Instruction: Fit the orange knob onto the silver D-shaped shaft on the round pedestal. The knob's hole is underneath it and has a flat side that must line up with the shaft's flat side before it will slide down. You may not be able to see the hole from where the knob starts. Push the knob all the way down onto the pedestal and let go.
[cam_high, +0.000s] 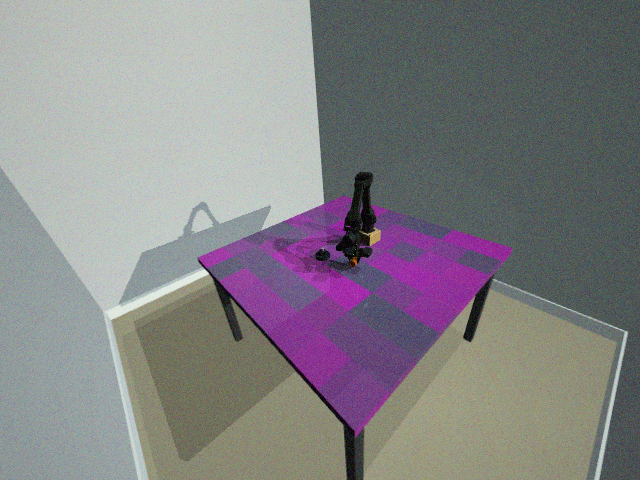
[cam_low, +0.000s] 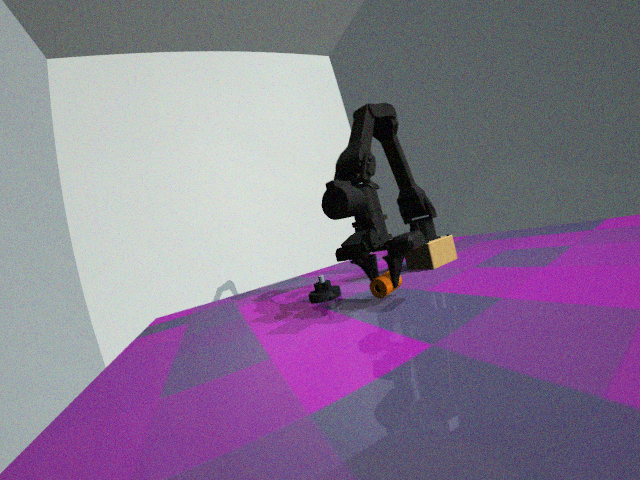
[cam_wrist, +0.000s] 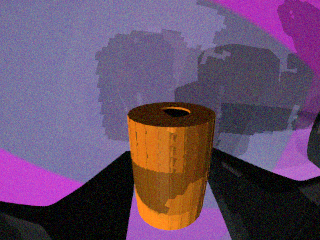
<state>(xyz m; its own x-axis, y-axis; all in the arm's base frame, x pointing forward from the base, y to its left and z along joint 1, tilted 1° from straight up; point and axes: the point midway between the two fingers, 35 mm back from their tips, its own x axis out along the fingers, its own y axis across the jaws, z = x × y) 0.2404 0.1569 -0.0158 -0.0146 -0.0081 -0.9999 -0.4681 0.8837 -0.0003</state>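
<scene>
The orange knob is 1 cm behind my gripper tip, 1 cm to the right of it and 1 cm above it. Also, from my gripper tip: round pedestal (8 cm ahead, 18 cm to the right, 1 cm above).
</scene>
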